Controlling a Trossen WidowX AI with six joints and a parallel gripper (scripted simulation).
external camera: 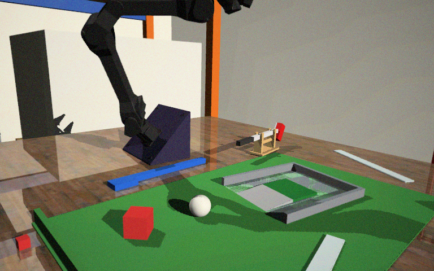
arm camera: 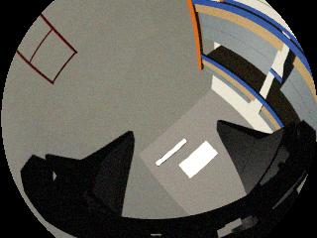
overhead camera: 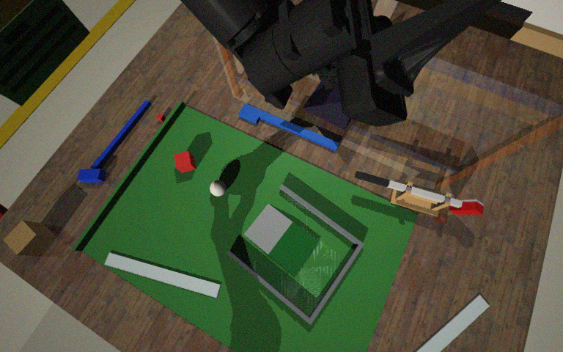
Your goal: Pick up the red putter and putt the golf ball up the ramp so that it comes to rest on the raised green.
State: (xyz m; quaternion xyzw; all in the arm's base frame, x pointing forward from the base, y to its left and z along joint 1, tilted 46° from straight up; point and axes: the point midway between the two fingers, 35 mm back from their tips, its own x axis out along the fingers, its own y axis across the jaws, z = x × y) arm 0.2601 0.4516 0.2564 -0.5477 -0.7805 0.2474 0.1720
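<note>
The putter is 9 cm behind my gripper tip, 17 cm to the left of it and 52 cm below it. Also, from my gripper tip: mat: 22 cm ahead, 13 cm to the right, 58 cm below; white golf ball: 17 cm ahead, 26 cm to the right, 56 cm below; grey-walled pen: 18 cm ahead, 1 cm to the left, 57 cm below.
</note>
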